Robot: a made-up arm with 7 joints. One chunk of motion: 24 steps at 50 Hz.
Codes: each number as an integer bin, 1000 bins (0 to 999) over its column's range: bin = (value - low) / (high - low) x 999, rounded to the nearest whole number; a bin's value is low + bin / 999 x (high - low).
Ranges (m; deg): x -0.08..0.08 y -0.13..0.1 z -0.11..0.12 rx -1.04..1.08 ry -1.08..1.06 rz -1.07..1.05
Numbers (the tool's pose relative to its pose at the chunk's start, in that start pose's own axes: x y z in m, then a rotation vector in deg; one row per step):
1: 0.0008 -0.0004 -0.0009 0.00 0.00 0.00
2: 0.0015 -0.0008 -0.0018 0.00 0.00 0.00
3: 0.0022 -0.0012 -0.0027 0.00 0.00 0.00
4: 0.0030 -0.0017 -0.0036 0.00 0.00 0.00
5: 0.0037 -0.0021 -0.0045 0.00 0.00 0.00
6: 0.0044 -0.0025 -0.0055 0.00 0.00 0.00
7: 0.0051 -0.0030 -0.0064 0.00 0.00 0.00
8: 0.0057 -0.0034 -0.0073 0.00 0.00 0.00
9: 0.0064 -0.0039 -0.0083 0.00 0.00 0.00
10: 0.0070 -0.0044 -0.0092 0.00 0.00 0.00
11: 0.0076 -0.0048 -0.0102 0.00 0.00 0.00
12: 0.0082 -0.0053 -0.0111 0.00 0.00 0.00
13: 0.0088 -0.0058 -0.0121 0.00 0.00 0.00
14: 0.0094 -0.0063 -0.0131 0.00 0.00 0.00
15: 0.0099 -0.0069 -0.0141 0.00 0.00 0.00
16: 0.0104 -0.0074 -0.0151 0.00 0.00 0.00
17: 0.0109 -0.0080 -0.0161 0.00 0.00 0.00
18: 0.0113 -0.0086 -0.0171 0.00 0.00 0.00
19: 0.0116 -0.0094 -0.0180 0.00 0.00 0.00
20: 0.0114 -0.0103 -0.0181 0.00 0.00 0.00
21: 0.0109 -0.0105 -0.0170 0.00 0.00 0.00
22: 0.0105 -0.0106 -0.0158 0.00 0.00 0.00
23: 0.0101 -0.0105 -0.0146 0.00 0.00 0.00
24: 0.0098 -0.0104 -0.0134 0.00 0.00 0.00
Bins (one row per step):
1: 504 563 474 490 504 504
2: 509 561 470 490 504 504
3: 513 559 466 490 504 504
4: 518 557 462 490 504 504
5: 523 556 458 490 504 504
6: 527 554 454 490 504 504
7: 531 552 450 490 504 504
8: 535 550 446 490 504 504
9: 539 548 442 490 504 504
10: 543 546 438 490 504 504
11: 547 544 433 490 504 504
12: 551 542 430 490 504 504
13: 554 539 425 490 504 504
14: 558 537 421 490 504 504
15: 561 535 417 490 504 504
16: 564 533 412 490 504 504
17: 568 530 408 490 504 504
18: 570 527 404 490 504 504
19: 572 524 400 490 504 504
20: 571 520 399 490 504 504
21: 568 519 404 490 504 504
22: 565 519 409 490 504 504
23: 563 519 414 490 504 504
24: 561 519 420 490 504 504

